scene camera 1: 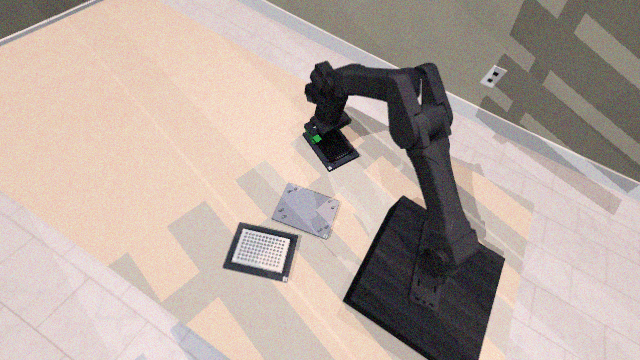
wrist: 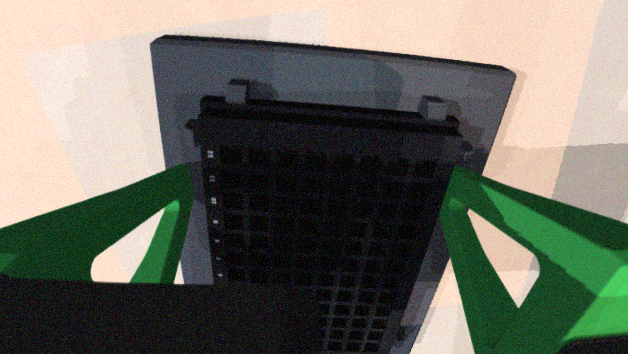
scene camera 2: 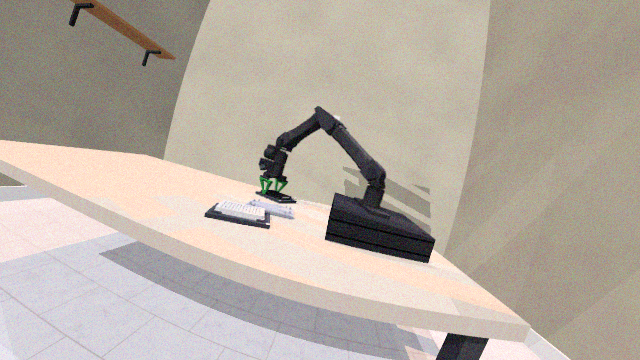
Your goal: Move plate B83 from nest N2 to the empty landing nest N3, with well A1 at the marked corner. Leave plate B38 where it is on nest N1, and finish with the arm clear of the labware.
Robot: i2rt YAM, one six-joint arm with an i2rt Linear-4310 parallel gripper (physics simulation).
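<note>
A black well plate (scene camera 1: 341,147) (wrist: 320,210) sits on a dark nest (scene camera 1: 347,162) (wrist: 320,65); the number column runs down its left side in the wrist view. My gripper (scene camera 1: 326,137) (scene camera 2: 271,192) (wrist: 314,177) is open, with one green fingertip beside each long side of this plate. Part of the plate's near end is hidden in the wrist view. A white well plate (scene camera 1: 261,250) (scene camera 2: 240,210) sits on another dark nest (scene camera 1: 254,271) (scene camera 2: 234,220). A grey nest (scene camera 1: 305,207) (scene camera 2: 280,209) between them is empty, with a white mark at one corner. B83, B38 and nest labels are not legible.
The arm's black base block (scene camera 1: 380,280) (scene camera 2: 375,235) stands on the table (scene camera 1: 150,125) (scene camera 2: 200,250), to the right of the nests in both scene views. A wooden wall shelf (scene camera 2: 125,30) hangs far off at upper left in the second scene view.
</note>
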